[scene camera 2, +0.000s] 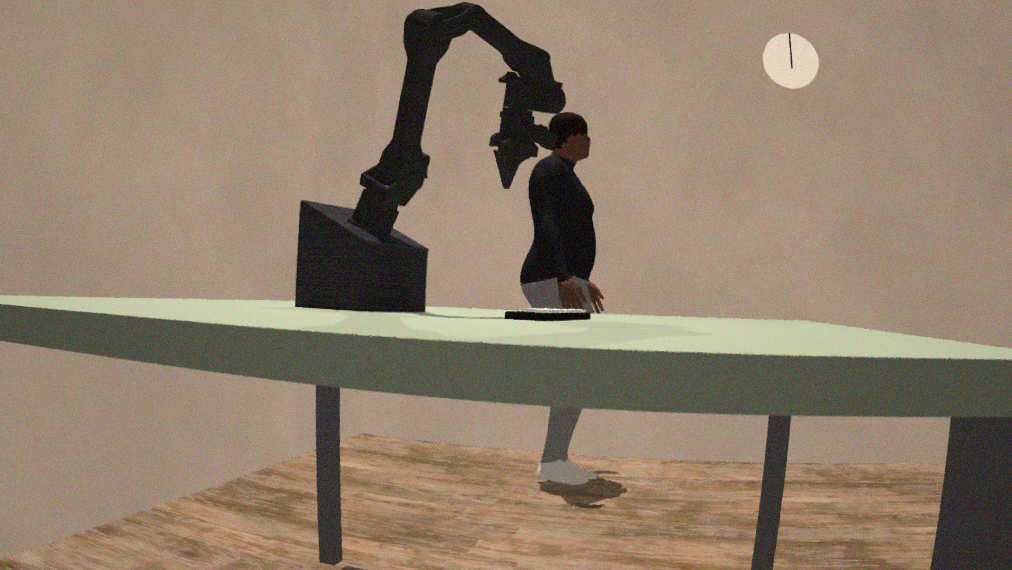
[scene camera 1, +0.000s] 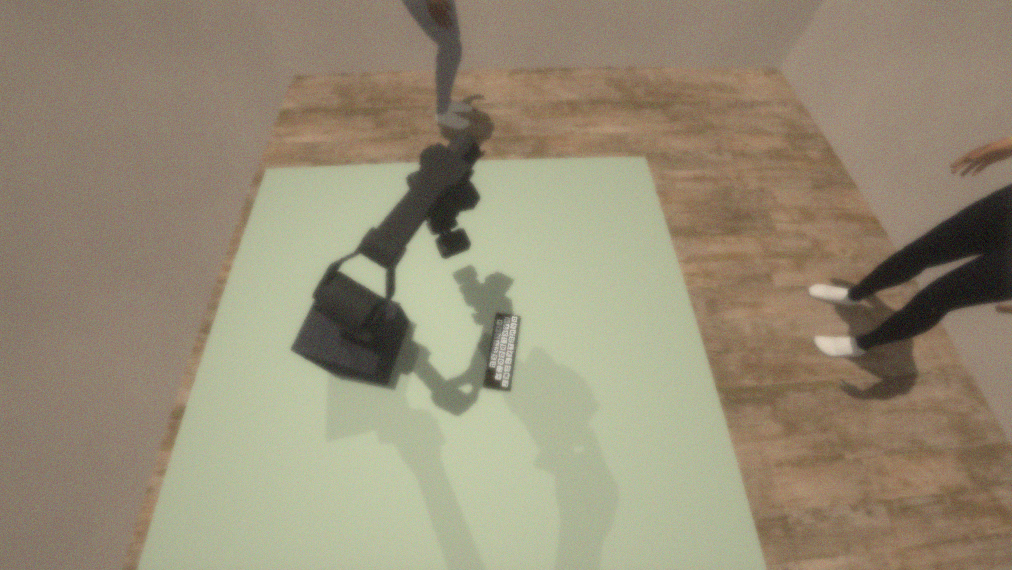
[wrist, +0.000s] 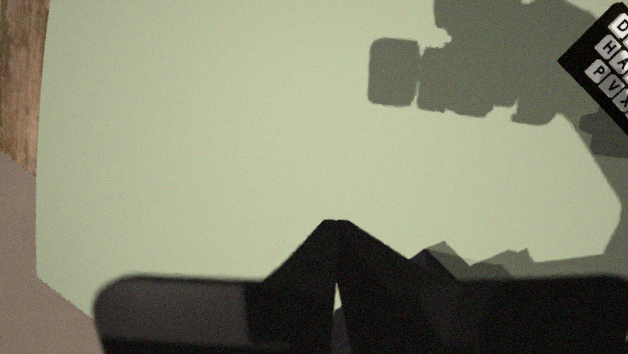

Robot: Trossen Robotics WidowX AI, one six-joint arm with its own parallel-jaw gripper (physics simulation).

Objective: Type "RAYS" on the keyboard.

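Pixels of known places: gripper, fingertip midpoint: [scene camera 2: 505, 188] [scene camera 1: 437, 228] [wrist: 334, 232]; arm's base at its link origin: [scene camera 2: 368, 227].
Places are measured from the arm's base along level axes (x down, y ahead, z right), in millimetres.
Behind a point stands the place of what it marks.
A small black keyboard [scene camera 1: 502, 352] @[x 126, y 314, z 90 mm] [scene camera 2: 547, 315] @[x 134, y 311, z 183 mm] [wrist: 581, 59] @[x 131, y 330, z -6 mm] with white letter keys lies flat on the table. In the wrist view a corner of it shows at the upper right, with the keys D, H, A, P, V and X. My gripper [scene camera 2: 505, 186] @[x -95, y 225, z -154 mm] [wrist: 334, 232] @[x -95, y 225, z -154 mm] is shut and empty, fingertips together and pointing down. It hangs high above the table, apart from the keyboard. In the wrist view the fingertips are below and left of the keyboard. In scene camera 1 the arm hides the fingertips.
The pale green table [scene camera 1: 283, 460] @[x 142, y -227, z 215 mm] [scene camera 2: 212, 346] @[x 161, y 39, z 670 mm] [wrist: 200, 125] @[x 142, y 146, z -354 mm] carries the arm's dark base block [scene camera 1: 347, 339] @[x -13, y -12, z 25 mm] [scene camera 2: 361, 276] @[x 87, y 17, z 98 mm]. Arm shadows fall around the keyboard. One person [scene camera 2: 559, 219] stands behind the table and another person [scene camera 1: 948, 283] stands at the right in scene camera 1.
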